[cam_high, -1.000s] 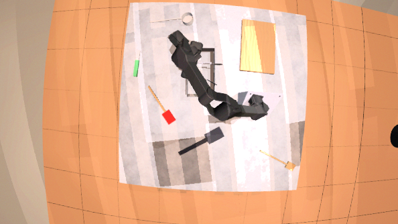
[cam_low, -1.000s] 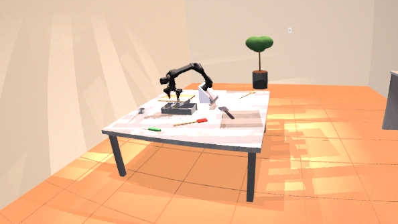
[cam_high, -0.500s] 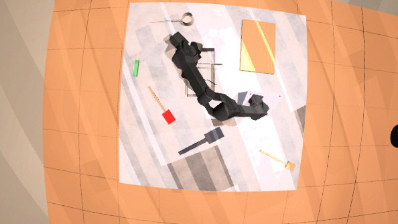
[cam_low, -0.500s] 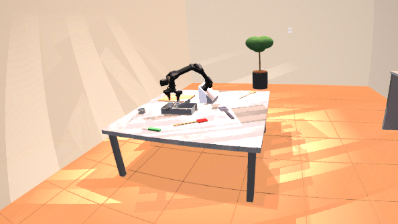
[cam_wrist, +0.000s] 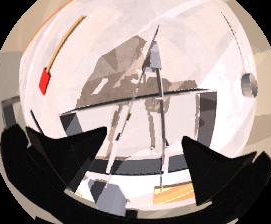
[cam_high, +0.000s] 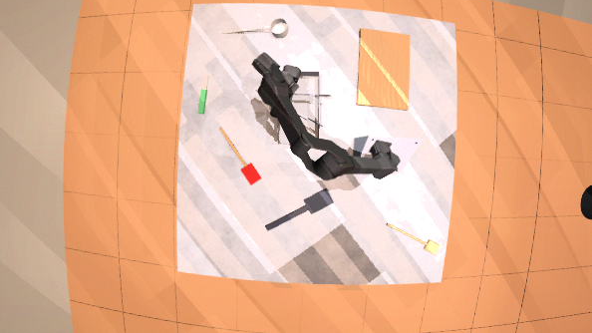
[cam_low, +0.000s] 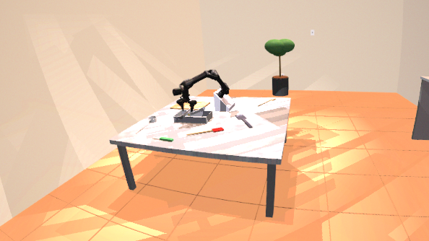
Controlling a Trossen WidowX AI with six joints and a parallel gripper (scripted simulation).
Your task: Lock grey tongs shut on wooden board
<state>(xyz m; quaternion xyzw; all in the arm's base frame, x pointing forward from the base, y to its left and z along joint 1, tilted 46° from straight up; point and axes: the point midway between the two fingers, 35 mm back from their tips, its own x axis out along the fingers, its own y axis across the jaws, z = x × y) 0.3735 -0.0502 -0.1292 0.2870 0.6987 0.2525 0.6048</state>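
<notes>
My gripper tip is 50 mm past the grey roasting tin, 20 mm to the right of it and 60 mm above it. Round my gripper tip: wooden board: 400 mm behind, 240 mm to the right, 80 mm below; then red spatula: 150 mm ahead, 280 mm to the left, 80 mm below; then dark spatula: 150 mm behind, 450 mm to the left, 90 mm below.
</notes>
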